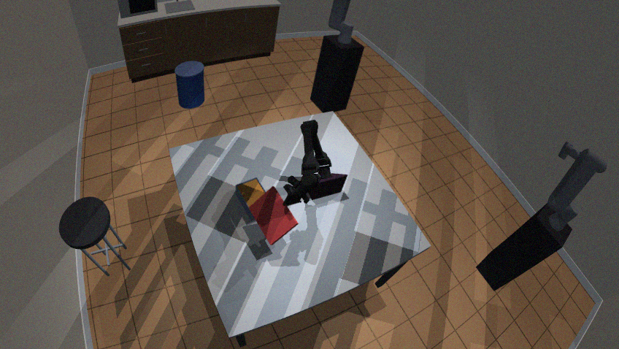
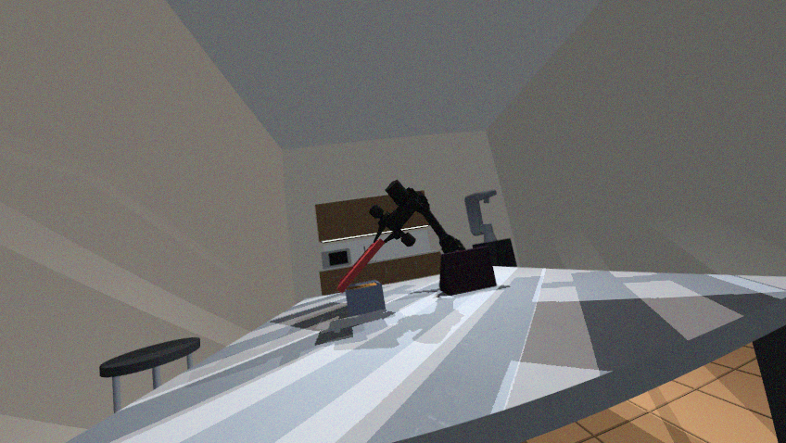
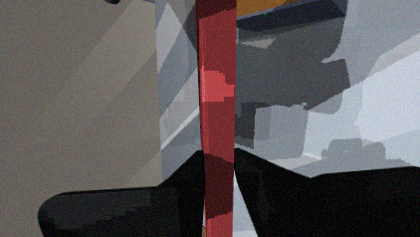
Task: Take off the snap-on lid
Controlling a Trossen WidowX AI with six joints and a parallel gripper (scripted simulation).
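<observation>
My gripper tip is now 70 mm short of the red lid and 50 mm above it. Round my gripper tip: storage box 220 mm to the right, 190 mm below, 60 mm ahead.
</observation>
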